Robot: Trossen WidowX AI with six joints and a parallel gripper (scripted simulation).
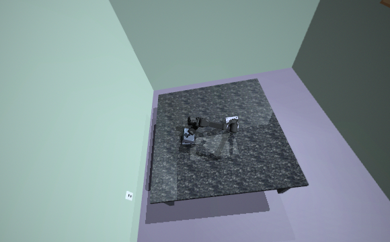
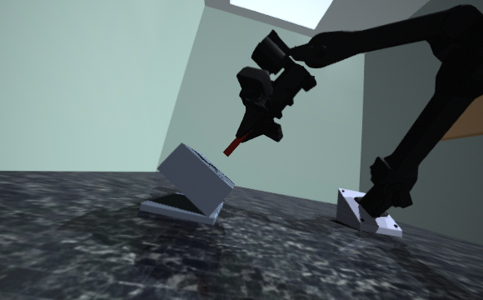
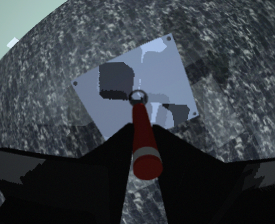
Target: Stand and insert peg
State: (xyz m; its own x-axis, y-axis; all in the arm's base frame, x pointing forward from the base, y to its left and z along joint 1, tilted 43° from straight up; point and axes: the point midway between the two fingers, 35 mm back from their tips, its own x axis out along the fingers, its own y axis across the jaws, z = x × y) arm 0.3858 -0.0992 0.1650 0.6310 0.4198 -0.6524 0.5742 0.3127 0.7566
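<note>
The sloped grey panel lies 5 cm ahead of my gripper tip, 1 cm to the right of it and 9 cm below it. Also, from my gripper tip: red peg: 1 cm behind, 1 cm above; flat base plate: 6 cm ahead, 2 cm to the right, 14 cm below.
</note>
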